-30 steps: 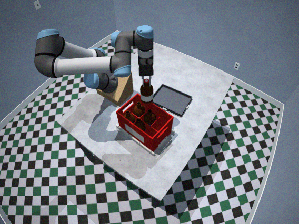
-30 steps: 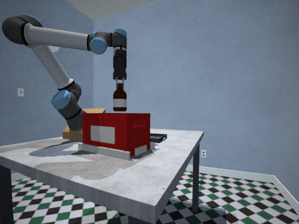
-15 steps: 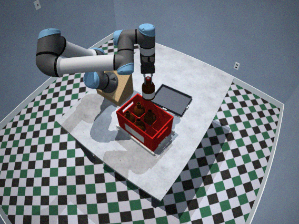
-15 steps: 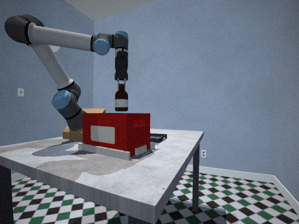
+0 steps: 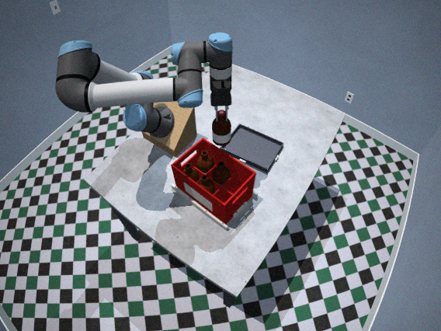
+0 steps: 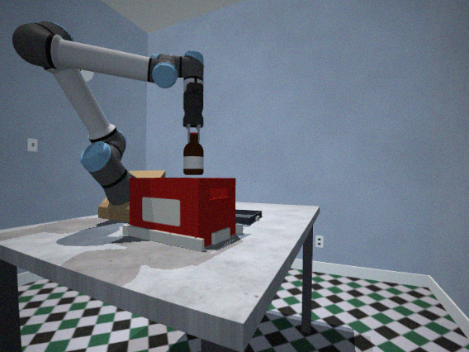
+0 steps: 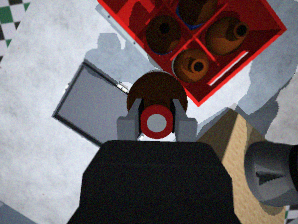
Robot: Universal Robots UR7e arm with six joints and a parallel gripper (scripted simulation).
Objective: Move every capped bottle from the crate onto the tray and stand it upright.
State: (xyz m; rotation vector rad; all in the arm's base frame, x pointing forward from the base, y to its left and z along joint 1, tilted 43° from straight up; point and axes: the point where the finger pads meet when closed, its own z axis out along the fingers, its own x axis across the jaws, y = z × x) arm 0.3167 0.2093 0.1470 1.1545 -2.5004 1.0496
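Now: the capped bottle 60 mm below my hand. From my hand the other things lie so: dark tray: 30 mm ahead, 190 mm to the left, 310 mm below; then crate: 60 mm ahead, 120 mm to the right, 240 mm below.
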